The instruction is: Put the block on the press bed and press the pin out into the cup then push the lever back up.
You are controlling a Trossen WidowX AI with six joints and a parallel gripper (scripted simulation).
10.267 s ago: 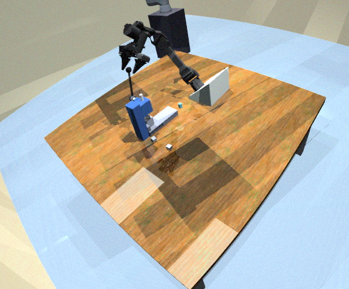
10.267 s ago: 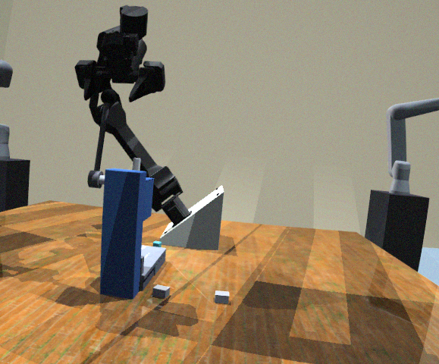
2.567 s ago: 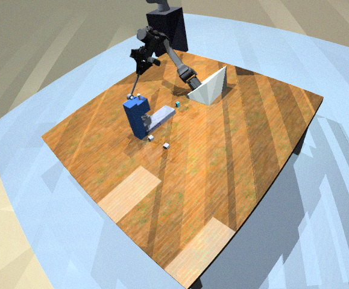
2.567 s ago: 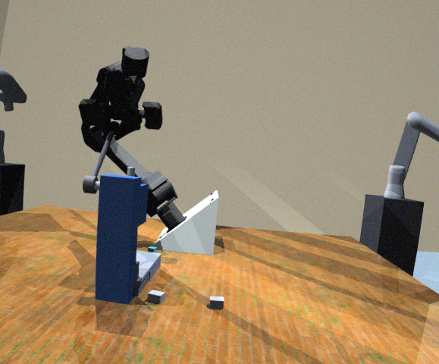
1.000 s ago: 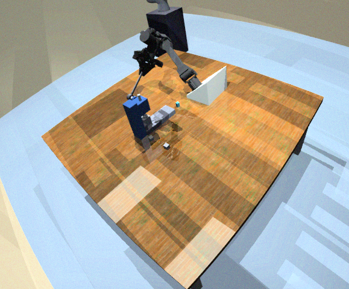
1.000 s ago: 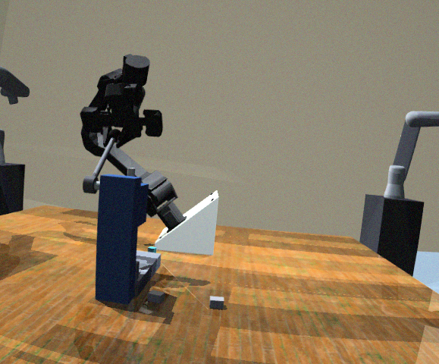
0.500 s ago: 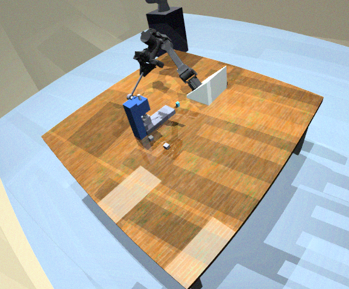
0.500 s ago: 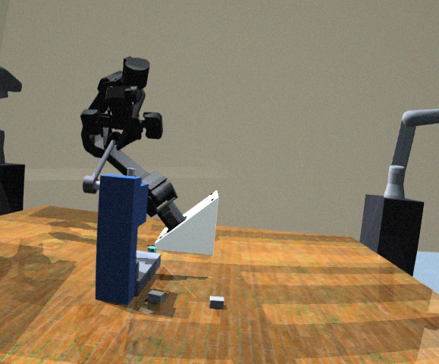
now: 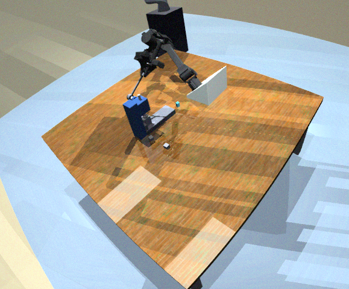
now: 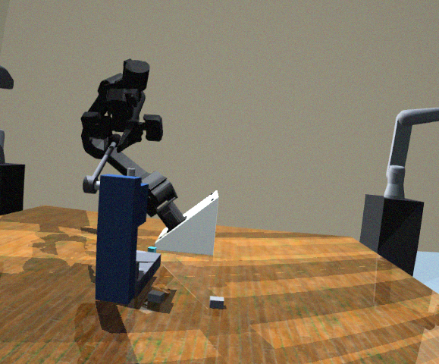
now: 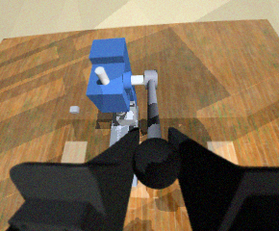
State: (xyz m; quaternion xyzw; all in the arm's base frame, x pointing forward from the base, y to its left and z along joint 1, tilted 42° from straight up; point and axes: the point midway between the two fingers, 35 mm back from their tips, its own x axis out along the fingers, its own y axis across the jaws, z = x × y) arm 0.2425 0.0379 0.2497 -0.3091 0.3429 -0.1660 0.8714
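Now: gripper tip 11 cm above the punch, 10 cm short of it and 7 cm to the right of it. From my gripper tip the other things lie so: teal cube: 24 cm below, 12 cm behind, 9 cm to the left; lever: 4 cm ahead, 2 cm below, 1 cm to the left.
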